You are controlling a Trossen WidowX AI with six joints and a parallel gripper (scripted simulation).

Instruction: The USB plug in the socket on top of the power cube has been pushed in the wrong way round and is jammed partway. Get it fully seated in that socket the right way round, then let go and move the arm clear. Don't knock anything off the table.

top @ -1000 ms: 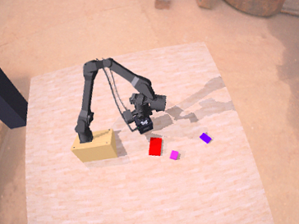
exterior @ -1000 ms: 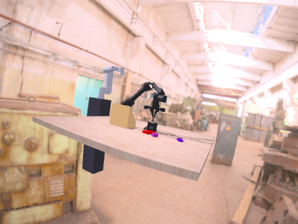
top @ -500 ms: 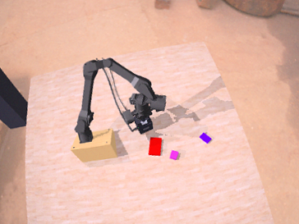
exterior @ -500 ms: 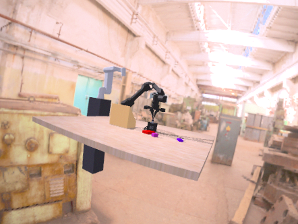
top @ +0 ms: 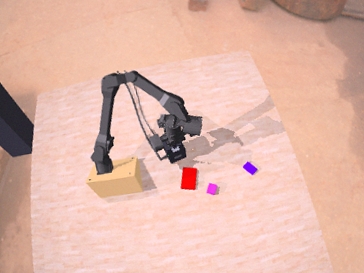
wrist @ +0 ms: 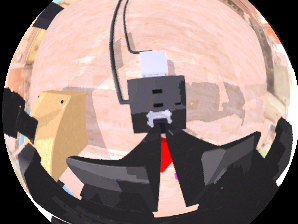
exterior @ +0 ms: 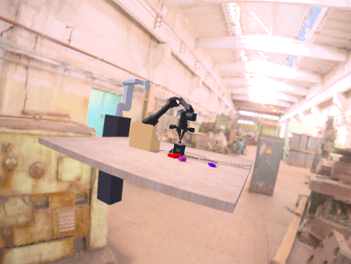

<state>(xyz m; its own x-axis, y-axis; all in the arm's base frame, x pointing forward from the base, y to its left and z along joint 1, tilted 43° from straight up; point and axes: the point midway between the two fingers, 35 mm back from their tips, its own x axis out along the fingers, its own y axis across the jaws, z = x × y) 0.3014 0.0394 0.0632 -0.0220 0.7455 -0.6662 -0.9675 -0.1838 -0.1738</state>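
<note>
Now: gripper tip 50 mm above the USB socket. Round my gripper tip: flat red block 30 mm ahead, 120 mm to the right, 110 mm below; then magenta block 120 mm ahead, 190 mm to the right, 100 mm below; then USB plug 20 mm below.
</note>
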